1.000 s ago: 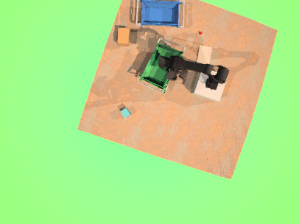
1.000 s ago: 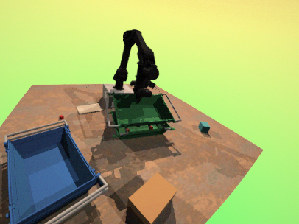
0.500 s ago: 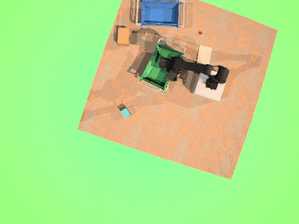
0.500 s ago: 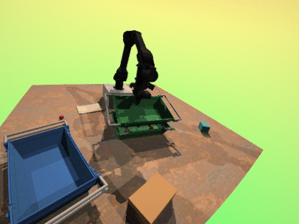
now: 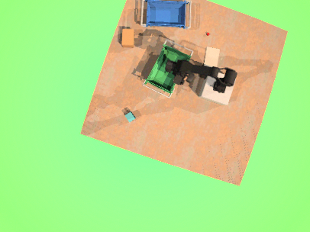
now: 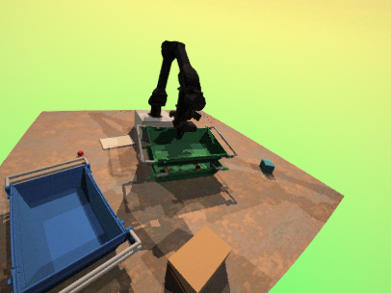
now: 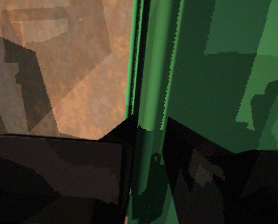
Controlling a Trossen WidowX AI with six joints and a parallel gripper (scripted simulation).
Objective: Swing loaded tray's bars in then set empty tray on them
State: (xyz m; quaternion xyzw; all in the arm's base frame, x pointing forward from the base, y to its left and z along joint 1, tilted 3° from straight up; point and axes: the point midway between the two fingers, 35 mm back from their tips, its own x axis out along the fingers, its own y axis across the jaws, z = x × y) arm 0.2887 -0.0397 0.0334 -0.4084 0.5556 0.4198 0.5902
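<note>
The green tray is 8 cm ahead of my gripper tip, 3 cm to the right of it and 2 cm above it. Round my gripper tip: beige flat plate: 24 cm behind, 19 cm to the right, 10 cm below; then teal cube: 35 cm to the left, 29 cm ahead, 8 cm below; then red block: 36 cm to the right, 19 cm behind, 9 cm below.
</note>
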